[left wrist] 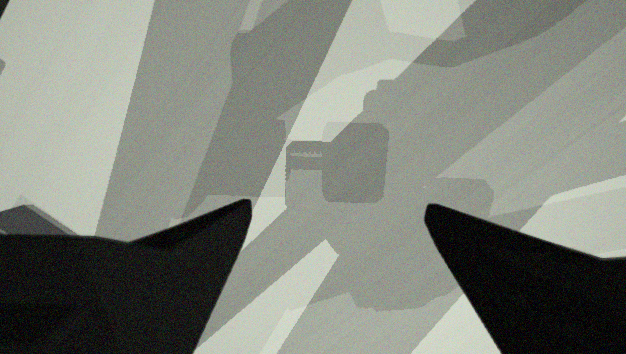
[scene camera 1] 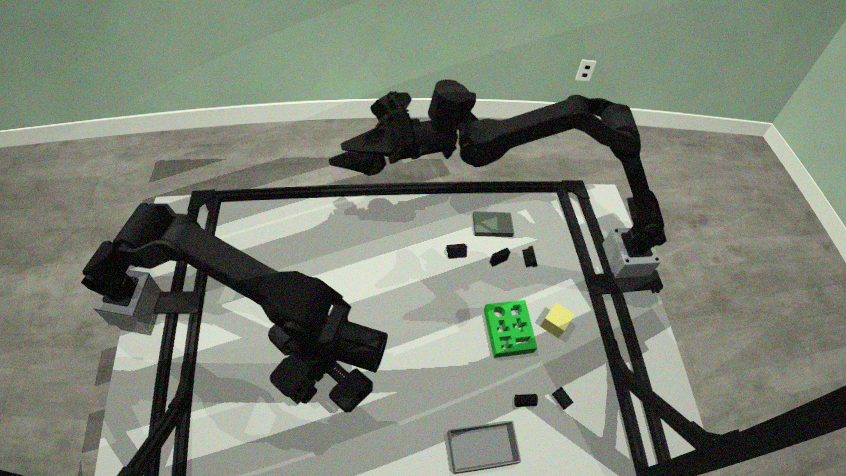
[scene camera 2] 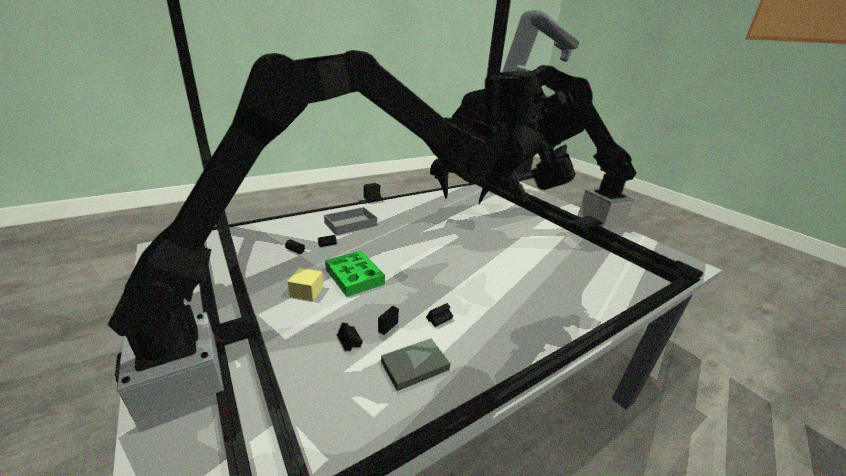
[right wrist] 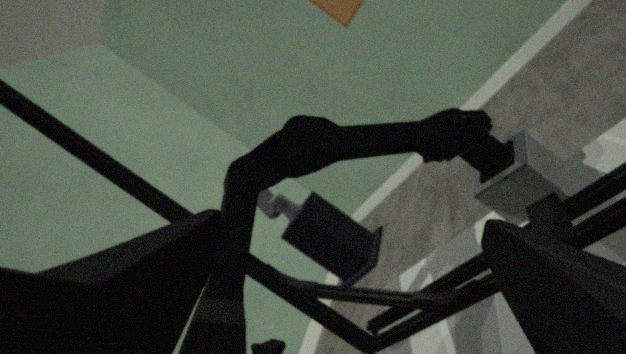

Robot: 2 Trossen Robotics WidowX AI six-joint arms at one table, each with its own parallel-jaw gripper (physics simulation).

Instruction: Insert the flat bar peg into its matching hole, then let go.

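Several small black pegs lie loose on the table: one peg [scene camera 1: 525, 400] [scene camera 2: 326, 240] and another peg [scene camera 1: 562, 397] [scene camera 2: 294, 246] near the grey tray, and three more around a peg [scene camera 1: 499, 256] [scene camera 2: 388, 319] near the flat grey block. Which is the flat bar peg is too small to tell. The green hole board [scene camera 1: 509, 348] [scene camera 2: 354, 285] has a narrow bar slot among its holes. My left gripper [scene camera 2: 464, 198] [left wrist: 337, 209] is open and empty, pointing down above the table; its fingertips are hidden in scene camera 1. My right gripper [scene camera 1: 336, 153] [right wrist: 351, 227] is open and empty, raised near the table's far edge.
A yellow block [scene camera 1: 557, 320] [scene camera 2: 305, 284] stands beside the green board. A grey tray [scene camera 1: 450, 451] [scene camera 2: 350, 226] and a flat grey block [scene camera 1: 492, 224] [scene camera 2: 415, 364] lie on opposite sides of the board. A black frame [scene camera 1: 384, 192] [scene camera 2: 591, 233] runs around the table.
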